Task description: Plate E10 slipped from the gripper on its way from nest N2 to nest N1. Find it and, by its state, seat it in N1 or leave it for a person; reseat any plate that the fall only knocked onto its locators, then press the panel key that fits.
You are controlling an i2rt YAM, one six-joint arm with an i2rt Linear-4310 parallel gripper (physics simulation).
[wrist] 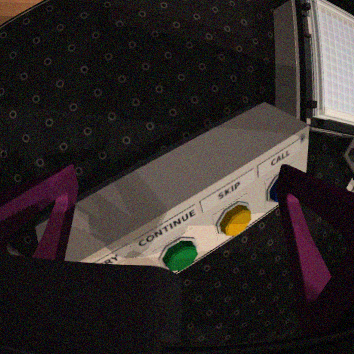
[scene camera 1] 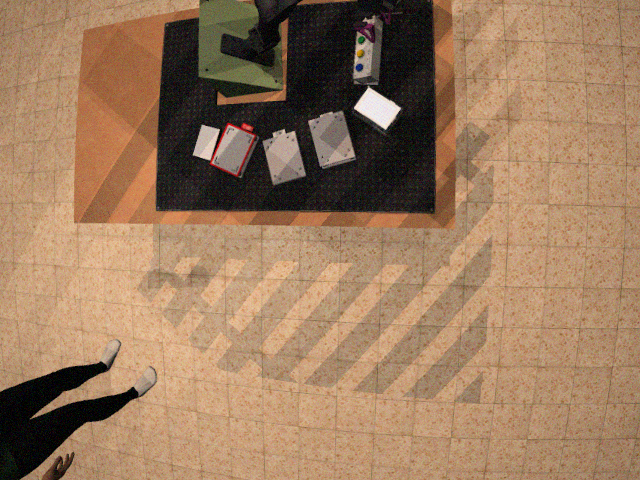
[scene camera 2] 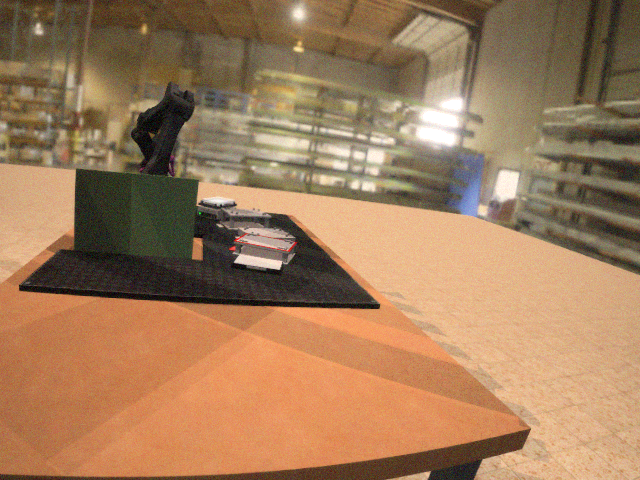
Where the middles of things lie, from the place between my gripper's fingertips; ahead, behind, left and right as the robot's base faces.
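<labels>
Relative to the green CONTINUE button (wrist: 181, 254), I see my gripper 7 cm above it, 7 cm to the left of it and 1 cm past it. The white plate (scene camera 1: 208, 138) is 64 cm to the right of my hand, 32 cm ahead of it and 13 cm below it.
</labels>
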